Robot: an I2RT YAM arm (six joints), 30 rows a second.
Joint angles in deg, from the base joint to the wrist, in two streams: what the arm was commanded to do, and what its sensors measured. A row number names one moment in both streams.
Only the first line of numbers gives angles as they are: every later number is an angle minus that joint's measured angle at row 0.
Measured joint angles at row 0: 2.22 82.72 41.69 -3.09 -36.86 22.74
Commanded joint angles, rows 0 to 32: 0.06 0.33 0.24 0.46 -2.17 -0.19; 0.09 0.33 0.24 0.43 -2.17 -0.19; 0.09 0.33 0.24 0.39 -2.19 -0.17; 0.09 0.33 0.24 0.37 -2.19 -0.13; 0.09 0.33 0.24 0.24 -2.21 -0.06; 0.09 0.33 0.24 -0.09 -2.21 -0.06; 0.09 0.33 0.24 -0.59 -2.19 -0.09; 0.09 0.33 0.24 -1.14 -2.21 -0.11; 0.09 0.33 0.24 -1.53 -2.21 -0.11; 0.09 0.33 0.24 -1.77 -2.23 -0.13; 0.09 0.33 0.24 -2.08 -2.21 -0.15; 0.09 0.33 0.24 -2.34 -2.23 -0.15; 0.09 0.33 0.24 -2.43 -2.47 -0.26; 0.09 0.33 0.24 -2.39 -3.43 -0.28; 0.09 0.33 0.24 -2.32 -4.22 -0.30; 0.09 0.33 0.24 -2.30 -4.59 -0.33; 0.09 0.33 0.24 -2.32 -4.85 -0.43; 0.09 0.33 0.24 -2.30 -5.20 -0.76; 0.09 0.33 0.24 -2.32 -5.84 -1.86; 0.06 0.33 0.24 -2.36 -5.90 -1.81; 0.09 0.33 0.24 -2.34 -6.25 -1.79; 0.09 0.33 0.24 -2.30 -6.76 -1.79; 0.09 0.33 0.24 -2.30 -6.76 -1.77; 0.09 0.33 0.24 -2.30 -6.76 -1.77; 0.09 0.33 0.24 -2.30 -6.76 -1.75; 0.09 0.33 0.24 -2.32 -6.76 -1.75; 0.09 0.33 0.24 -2.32 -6.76 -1.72; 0.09 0.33 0.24 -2.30 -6.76 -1.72; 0.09 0.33 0.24 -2.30 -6.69 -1.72; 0.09 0.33 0.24 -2.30 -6.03 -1.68; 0.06 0.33 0.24 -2.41 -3.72 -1.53; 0.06 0.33 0.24 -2.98 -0.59 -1.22; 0.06 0.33 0.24 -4.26 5.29 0.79
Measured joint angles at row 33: -0.22 0.00 0.00 -2.56 -2.60 -0.54
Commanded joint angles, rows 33 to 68: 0.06 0.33 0.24 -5.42 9.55 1.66; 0.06 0.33 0.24 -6.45 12.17 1.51; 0.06 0.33 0.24 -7.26 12.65 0.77; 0.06 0.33 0.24 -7.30 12.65 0.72; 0.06 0.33 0.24 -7.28 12.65 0.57; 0.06 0.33 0.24 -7.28 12.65 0.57; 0.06 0.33 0.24 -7.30 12.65 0.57; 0.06 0.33 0.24 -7.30 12.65 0.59; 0.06 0.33 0.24 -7.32 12.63 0.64; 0.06 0.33 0.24 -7.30 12.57 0.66; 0.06 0.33 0.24 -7.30 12.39 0.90; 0.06 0.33 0.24 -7.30 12.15 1.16; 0.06 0.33 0.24 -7.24 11.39 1.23; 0.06 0.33 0.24 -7.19 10.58 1.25; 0.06 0.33 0.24 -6.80 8.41 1.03; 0.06 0.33 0.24 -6.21 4.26 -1.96; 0.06 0.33 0.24 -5.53 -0.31 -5.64; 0.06 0.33 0.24 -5.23 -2.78 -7.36; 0.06 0.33 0.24 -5.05 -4.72 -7.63; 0.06 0.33 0.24 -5.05 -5.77 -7.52; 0.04 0.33 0.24 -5.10 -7.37 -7.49; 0.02 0.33 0.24 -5.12 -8.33 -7.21; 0.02 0.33 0.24 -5.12 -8.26 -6.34; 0.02 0.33 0.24 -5.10 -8.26 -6.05; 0.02 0.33 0.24 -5.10 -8.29 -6.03; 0.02 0.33 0.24 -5.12 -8.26 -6.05; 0.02 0.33 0.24 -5.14 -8.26 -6.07; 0.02 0.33 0.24 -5.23 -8.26 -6.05; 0.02 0.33 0.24 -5.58 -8.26 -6.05; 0.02 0.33 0.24 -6.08 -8.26 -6.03; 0.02 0.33 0.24 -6.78 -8.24 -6.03; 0.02 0.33 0.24 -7.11 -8.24 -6.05; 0.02 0.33 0.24 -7.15 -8.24 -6.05; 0.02 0.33 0.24 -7.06 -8.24 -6.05; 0.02 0.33 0.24 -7.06 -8.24 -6.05; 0.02 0.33 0.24 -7.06 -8.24 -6.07
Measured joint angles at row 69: 0.20 0.00 0.00 -7.17 -6.65 -5.72
